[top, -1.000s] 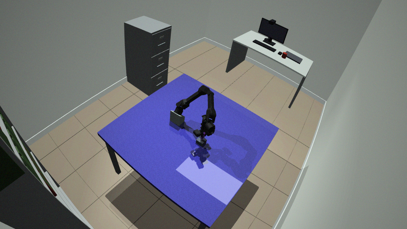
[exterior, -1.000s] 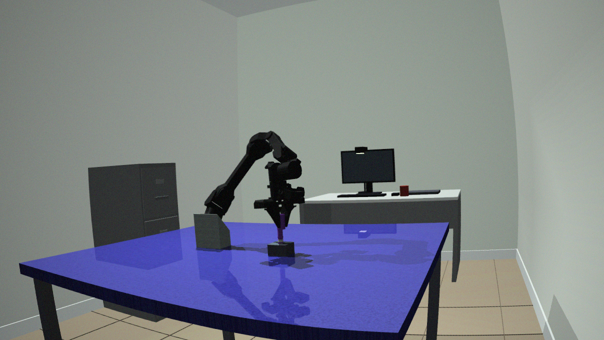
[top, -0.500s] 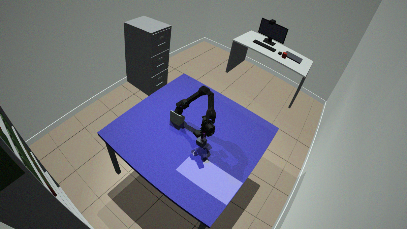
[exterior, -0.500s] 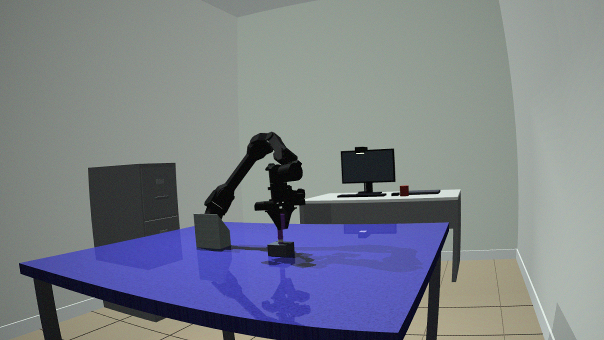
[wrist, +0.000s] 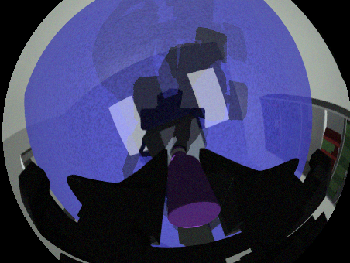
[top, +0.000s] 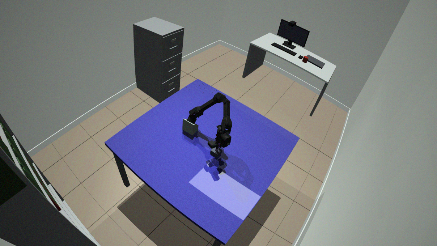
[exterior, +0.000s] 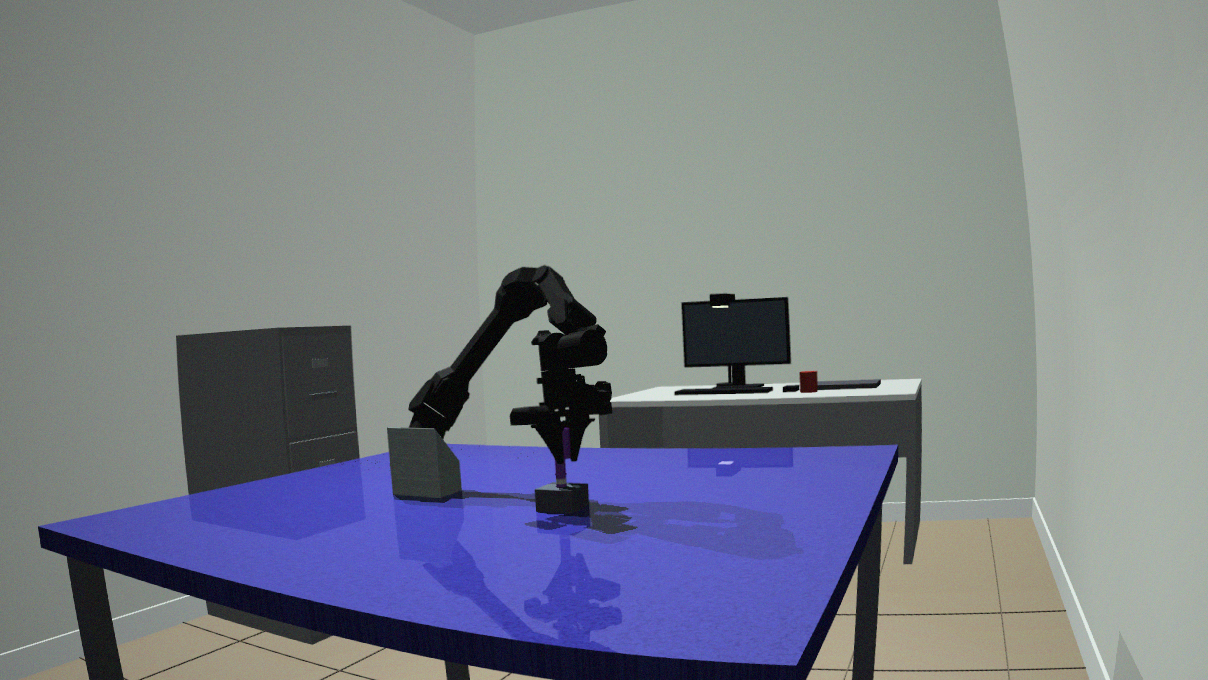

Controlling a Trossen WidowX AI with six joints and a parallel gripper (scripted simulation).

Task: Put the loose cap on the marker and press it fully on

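My gripper tip is now 1 cm past the magenta marker cap, 1 cm to the right of it and 3 cm below it. The rest, counted from my gripper tip: dark grey holder block (2 cm behind, 1 cm to the left, 6 cm below).
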